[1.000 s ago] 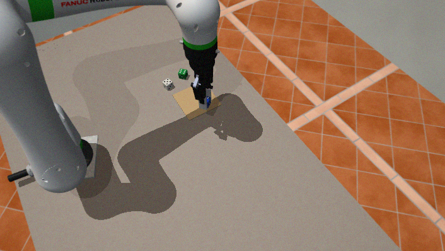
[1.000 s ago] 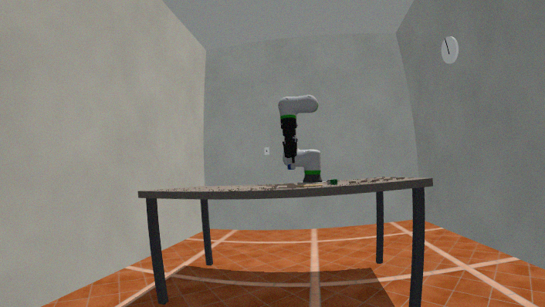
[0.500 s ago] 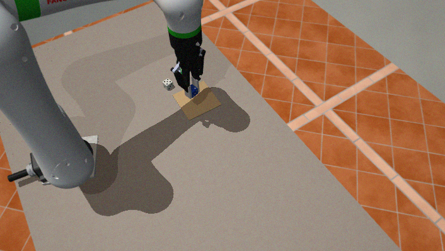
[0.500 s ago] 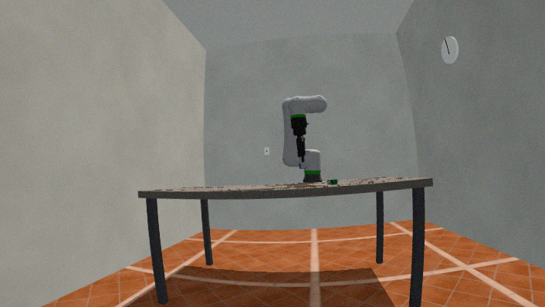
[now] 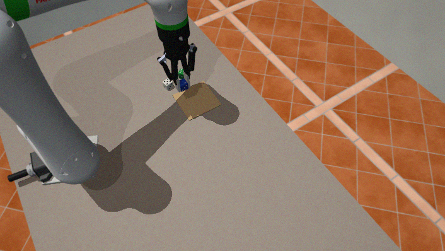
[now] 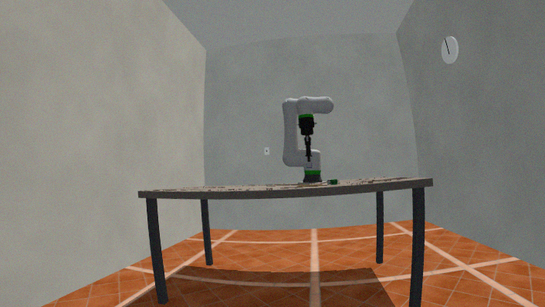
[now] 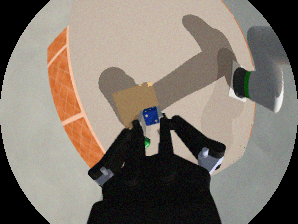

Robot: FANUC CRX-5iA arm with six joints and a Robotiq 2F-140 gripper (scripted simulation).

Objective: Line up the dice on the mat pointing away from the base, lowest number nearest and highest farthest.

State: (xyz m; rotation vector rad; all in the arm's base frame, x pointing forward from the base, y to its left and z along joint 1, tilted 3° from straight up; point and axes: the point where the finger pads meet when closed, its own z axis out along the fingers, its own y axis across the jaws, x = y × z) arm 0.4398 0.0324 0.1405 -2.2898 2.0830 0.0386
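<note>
Now: hand 50 mm short of the tan mat, 10 mm to the right of it and 140 mm above it. Round my hand: blue die (20 mm below); then green die (50 mm ahead, 140 mm to the left, 120 mm below); then white die (30 mm behind, 120 mm to the left, 120 mm below).
</note>
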